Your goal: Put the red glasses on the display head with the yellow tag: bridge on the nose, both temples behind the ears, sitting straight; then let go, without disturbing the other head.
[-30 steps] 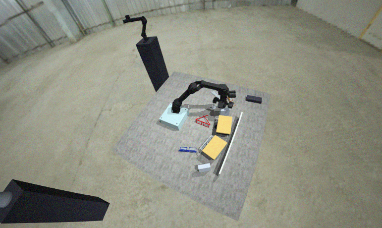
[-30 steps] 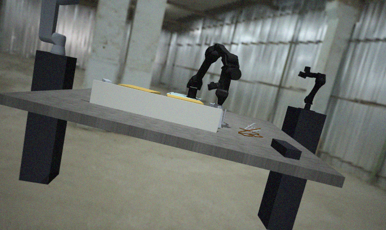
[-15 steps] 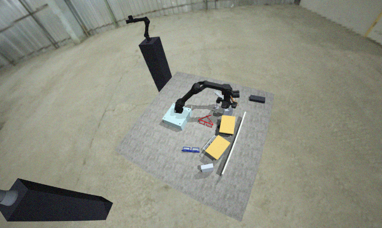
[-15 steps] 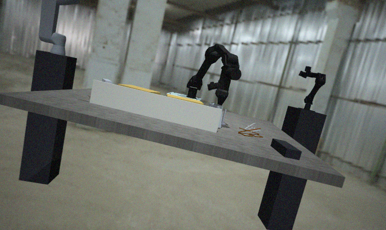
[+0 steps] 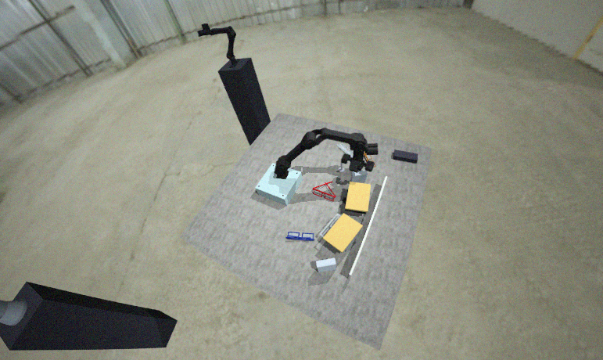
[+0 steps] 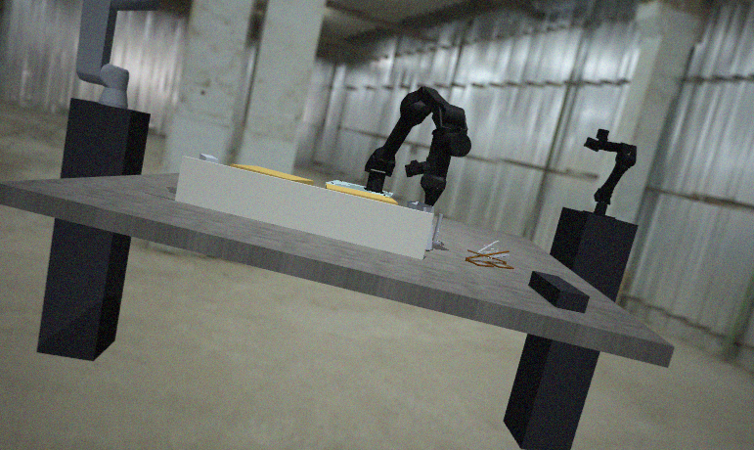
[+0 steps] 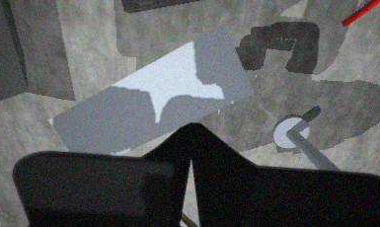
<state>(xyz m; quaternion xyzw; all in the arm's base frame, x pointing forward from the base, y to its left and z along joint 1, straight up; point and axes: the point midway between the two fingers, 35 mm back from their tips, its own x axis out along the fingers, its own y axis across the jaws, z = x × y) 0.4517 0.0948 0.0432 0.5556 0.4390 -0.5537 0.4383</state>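
The white peg is 11 cm behind my gripper tip, 7 cm to the left of it and 7 cm below it. The rest, counted from my gripper tip: long white wall 32 cm to the right, 12 cm ahead, 4 cm below; then dark box 31 cm ahead, 24 cm to the left, 7 cm below.
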